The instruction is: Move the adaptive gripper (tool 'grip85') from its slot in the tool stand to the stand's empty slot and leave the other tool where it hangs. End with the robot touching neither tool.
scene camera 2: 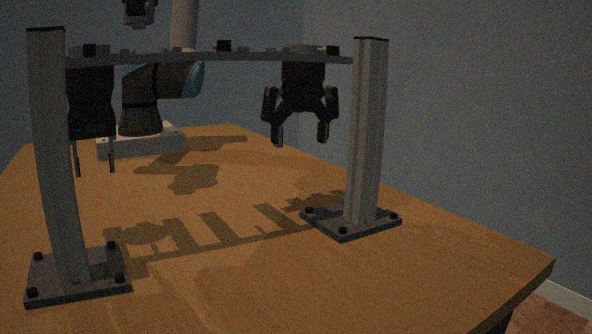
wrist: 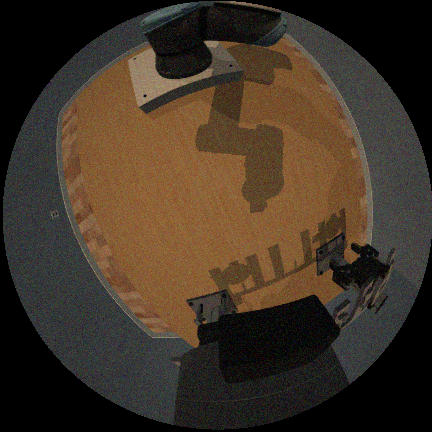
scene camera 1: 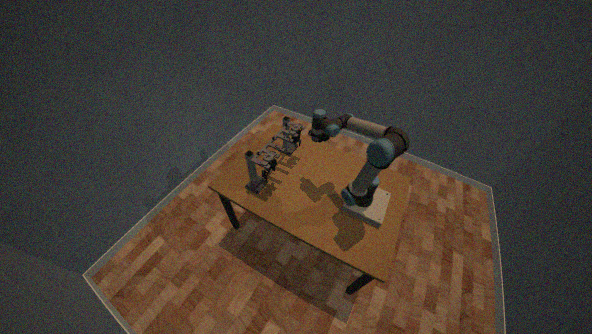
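Pixels of known places: end effector, tool point: (scene camera 2: pixel 138 23); arm's base, origin of the base link: (scene camera 2: pixel 140 132) (wrist: pixel 183 61).
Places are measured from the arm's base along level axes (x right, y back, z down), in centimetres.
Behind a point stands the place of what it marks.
Note:
The adaptive gripper tool (scene camera 1: pixel 269 166) (scene camera 2: pixel 303 87) {x -28.1, y -61.0, z -17.0 cm} (wrist: pixel 364 267) {x -28.1, y -58.7, z -16.8 cm} hangs from the stand (scene camera 1: pixel 252 170) {x -36.4, y -68.6, z -11.7 cm} (scene camera 2: pixel 366 135) {x -33.6, y -72.7, z -10.7 cm}, in the slot beside the right post in scene camera 2. Its fingers are spread apart. The parallel gripper (scene camera 2: pixel 91 102) hangs in the slot beside the left post; in the wrist view it is largely hidden. The empty slot lies between the two tools. The arm's bare tool changer (scene camera 1: pixel 318 137) {x -3.5, y -39.4, z -35.4 cm} (scene camera 2: pixel 139 19) {x -0.1, y -46.1, z -30.3 cm} carries no gripper. It is above the stand's rail level, on the robot's side of the stand, apart from both tools.
The stand's two posts rise from bolted foot plates (scene camera 2: pixel 350 225) {x -32.4, y -72.2, z 4.3 cm} (wrist: pixel 212 306) {x 10.4, y -74.6, z 4.3 cm} on the wooden table (scene camera 1: pixel 295 215) {x -37.1, y -30.0, z 5.5 cm} (scene camera 2: pixel 280 295) {x -15.1, y -85.2, z 5.5 cm} (wrist: pixel 150 200) {x 17.4, y -36.7, z 5.5 cm}. The robot base (scene camera 1: pixel 370 212) {x -7.0, y 10.1, z 0.0 cm} (scene camera 2: pixel 145 146) {x -1.4, y -9.7, z 2.7 cm} (wrist: pixel 185 80) {x 0.7, y -8.8, z 0.0 cm} is across the table from the stand. A dark wrist part (wrist: pixel 275 340) blocks the lower wrist view.

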